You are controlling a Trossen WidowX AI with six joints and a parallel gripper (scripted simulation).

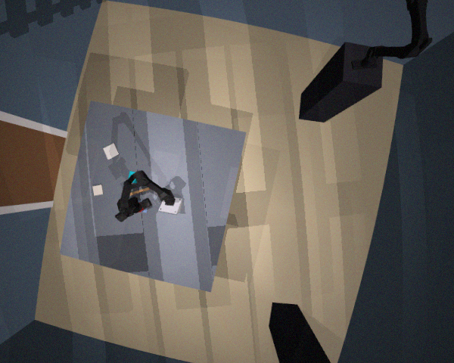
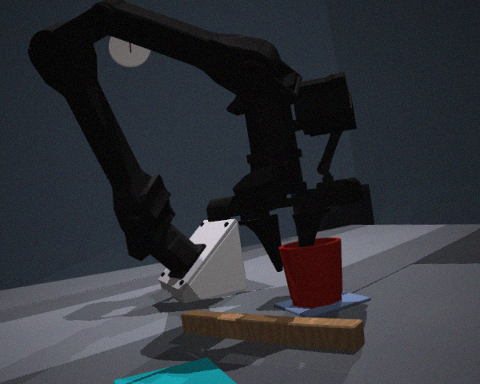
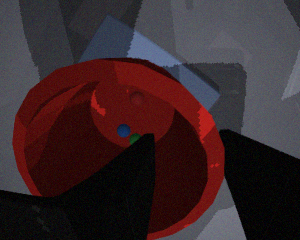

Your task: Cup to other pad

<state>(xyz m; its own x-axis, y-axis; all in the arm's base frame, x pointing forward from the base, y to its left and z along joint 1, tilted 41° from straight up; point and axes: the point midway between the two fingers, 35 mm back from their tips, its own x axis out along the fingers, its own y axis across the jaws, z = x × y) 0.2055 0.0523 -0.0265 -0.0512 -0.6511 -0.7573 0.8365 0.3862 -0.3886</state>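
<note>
The cyan pad lies 21 cm to the right of my gripper tip, 12 cm ahead of it and 5 cm below it. Round my gripper tip: red cup 3 cm ahead, 1 cm to the left; then wooden bar 10 cm to the right, 8 cm ahead, 4 cm below.
</note>
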